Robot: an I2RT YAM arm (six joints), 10 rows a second.
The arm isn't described. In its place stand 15 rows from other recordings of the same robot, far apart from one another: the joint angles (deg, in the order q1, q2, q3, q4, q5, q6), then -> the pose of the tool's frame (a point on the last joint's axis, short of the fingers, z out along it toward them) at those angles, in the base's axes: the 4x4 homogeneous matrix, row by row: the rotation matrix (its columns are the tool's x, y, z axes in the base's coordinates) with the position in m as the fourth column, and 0 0 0 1 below.
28.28, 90.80, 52.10, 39.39, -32.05, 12.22 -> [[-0.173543 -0.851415 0.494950 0.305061], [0.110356 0.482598 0.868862 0.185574], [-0.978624 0.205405 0.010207 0.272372], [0 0 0 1]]
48.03, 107.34, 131.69, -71.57, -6.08, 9.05 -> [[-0.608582 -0.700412 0.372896 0.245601], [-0.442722 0.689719 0.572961 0.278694], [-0.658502 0.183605 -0.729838 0.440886], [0 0 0 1]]
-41.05, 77.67, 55.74, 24.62, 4.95, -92.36 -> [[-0.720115 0.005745 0.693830 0.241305], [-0.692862 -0.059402 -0.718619 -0.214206], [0.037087 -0.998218 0.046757 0.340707], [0 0 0 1]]
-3.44, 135.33, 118.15, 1.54, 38.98, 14.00 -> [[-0.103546 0.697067 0.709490 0.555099], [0.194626 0.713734 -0.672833 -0.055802], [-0.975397 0.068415 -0.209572 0.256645], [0 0 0 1]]
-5.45, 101.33, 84.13, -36.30, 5.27, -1.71 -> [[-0.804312 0.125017 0.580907 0.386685], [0.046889 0.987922 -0.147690 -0.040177], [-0.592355 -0.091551 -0.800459 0.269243], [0 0 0 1]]
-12.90, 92.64, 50.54, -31.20, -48.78, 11.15 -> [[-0.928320 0.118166 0.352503 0.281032], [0.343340 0.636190 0.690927 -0.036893], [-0.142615 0.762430 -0.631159 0.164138], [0 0 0 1]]
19.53, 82.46, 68.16, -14.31, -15.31, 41.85 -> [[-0.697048 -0.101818 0.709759 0.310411], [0.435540 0.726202 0.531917 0.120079], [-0.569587 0.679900 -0.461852 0.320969], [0 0 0 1]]
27.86, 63.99, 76.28, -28.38, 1.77, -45.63 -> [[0.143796 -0.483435 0.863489 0.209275], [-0.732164 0.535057 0.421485 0.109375], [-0.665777 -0.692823 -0.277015 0.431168], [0 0 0 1]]
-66.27, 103.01, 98.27, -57.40, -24.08, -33.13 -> [[-0.712799 0.441209 0.545209 0.165544], [0.381571 0.896190 -0.226379 -0.340490], [-0.588491 0.046673 -0.807155 0.316117], [0 0 0 1]]
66.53, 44.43, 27.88, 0.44, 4.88, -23.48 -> [[0.249811 -0.852445 0.459273 0.077886], [-0.421427 0.331317 0.844173 0.171780], [-0.871776 -0.404434 -0.276476 0.255661], [0 0 0 1]]
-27.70, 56.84, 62.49, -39.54, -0.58, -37.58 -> [[-0.670196 0.061384 0.739642 0.181210], [-0.336915 0.862812 -0.376887 -0.094730], [-0.661306 -0.501785 -0.557572 0.357225], [0 0 0 1]]
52.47, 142.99, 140.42, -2.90, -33.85, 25.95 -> [[-0.488223 -0.870522 0.061880 0.338418], [-0.039008 0.092601 0.994939 0.473110], [-0.871847 0.483338 -0.079167 0.311498], [0 0 0 1]]
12.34, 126.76, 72.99, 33.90, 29.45, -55.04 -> [[-0.407941 -0.119922 0.905098 0.462827], [-0.819776 0.484529 -0.305286 0.083334], [-0.401936 -0.866516 -0.295969 0.127149], [0 0 0 1]]
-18.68, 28.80, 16.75, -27.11, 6.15, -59.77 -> [[-0.644315 -0.316926 0.696000 0.117767], [-0.688970 0.635561 -0.348401 -0.043842], [-0.331933 -0.704003 -0.627854 0.179134], [0 0 0 1]]
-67.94, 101.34, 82.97, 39.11, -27.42, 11.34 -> [[0.260363 0.621866 0.738575 0.173722], [-0.177759 0.782756 -0.596402 -0.385032], [-0.949006 0.023993 0.314343 0.389473], [0 0 0 1]]
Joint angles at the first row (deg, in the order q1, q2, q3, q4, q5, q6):
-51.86 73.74 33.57 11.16 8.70 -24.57
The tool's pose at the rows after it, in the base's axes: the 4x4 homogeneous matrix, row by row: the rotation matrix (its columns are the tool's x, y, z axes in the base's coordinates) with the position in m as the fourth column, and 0 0 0 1 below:
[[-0.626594 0.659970 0.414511 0.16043], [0.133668 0.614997 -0.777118 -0.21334], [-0.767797 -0.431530 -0.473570 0.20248], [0 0 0 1]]
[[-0.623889 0.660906 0.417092 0.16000], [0.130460 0.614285 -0.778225 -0.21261], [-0.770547 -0.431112 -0.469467 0.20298], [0 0 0 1]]
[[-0.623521 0.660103 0.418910 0.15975], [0.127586 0.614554 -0.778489 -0.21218], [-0.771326 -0.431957 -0.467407 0.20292], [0 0 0 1]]
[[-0.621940 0.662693 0.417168 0.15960], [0.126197 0.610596 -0.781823 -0.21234], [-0.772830 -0.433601 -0.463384 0.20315], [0 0 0 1]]
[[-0.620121 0.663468 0.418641 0.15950], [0.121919 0.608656 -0.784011 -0.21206], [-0.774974 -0.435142 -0.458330 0.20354], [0 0 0 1]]
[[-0.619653 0.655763 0.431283 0.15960], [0.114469 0.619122 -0.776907 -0.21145], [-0.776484 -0.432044 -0.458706 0.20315], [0 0 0 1]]
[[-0.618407 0.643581 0.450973 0.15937], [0.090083 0.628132 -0.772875 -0.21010], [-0.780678 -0.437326 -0.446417 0.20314], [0 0 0 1]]
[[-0.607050 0.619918 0.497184 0.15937], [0.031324 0.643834 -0.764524 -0.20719], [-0.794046 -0.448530 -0.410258 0.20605], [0 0 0 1]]
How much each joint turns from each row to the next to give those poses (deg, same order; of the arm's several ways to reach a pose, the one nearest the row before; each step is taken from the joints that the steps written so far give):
-0.02 -0.26 -0.16 0.28 0.13 0.03
0.01 -0.29 -0.19 0.16 -0.06 0.02
0.01 -0.13 -0.16 0.17 -0.07 -0.09
-0.03 -0.02 -0.06 0.30 0.18 0.00
0.03 -0.13 -0.13 0.32 0.03 -0.07
-0.01 -0.09 -0.16 0.12 -0.84 -0.21
0.00 -0.35 -0.60 1.11 -1.04 -0.84
0.08 -1.04 -0.97 2.35 -2.31 -1.60

